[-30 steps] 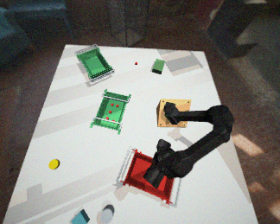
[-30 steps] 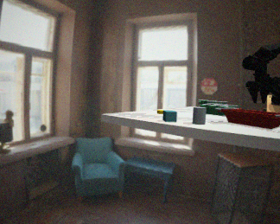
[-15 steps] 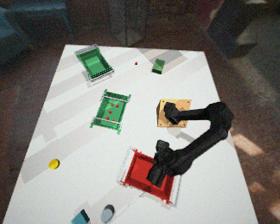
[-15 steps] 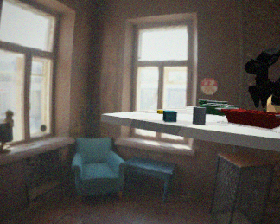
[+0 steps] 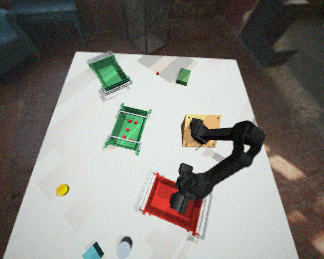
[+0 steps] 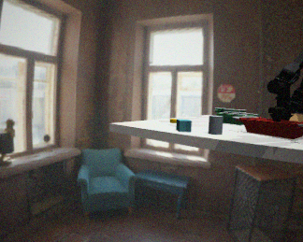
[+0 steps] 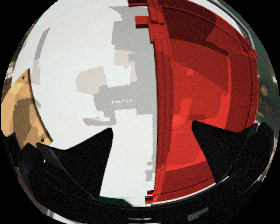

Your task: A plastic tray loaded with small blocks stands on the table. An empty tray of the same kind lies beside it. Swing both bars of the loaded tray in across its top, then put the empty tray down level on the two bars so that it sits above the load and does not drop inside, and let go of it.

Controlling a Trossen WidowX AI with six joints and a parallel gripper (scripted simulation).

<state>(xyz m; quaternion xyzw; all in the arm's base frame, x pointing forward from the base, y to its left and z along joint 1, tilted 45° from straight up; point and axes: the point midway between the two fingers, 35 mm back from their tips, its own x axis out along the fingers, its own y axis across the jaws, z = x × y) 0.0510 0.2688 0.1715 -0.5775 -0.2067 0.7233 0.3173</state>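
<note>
My gripper tip is 2 cm short of the red tray, 8 cm to the right of it and 3 cm below it. The rest, counted from my gripper tip: yellow disc 56 cm ahead, 10 cm to the left, 1 cm below; grey cylinder 21 cm ahead, 27 cm to the left, 2 cm above; cyan block 34 cm ahead, 31 cm to the left, 1 cm above.
</note>
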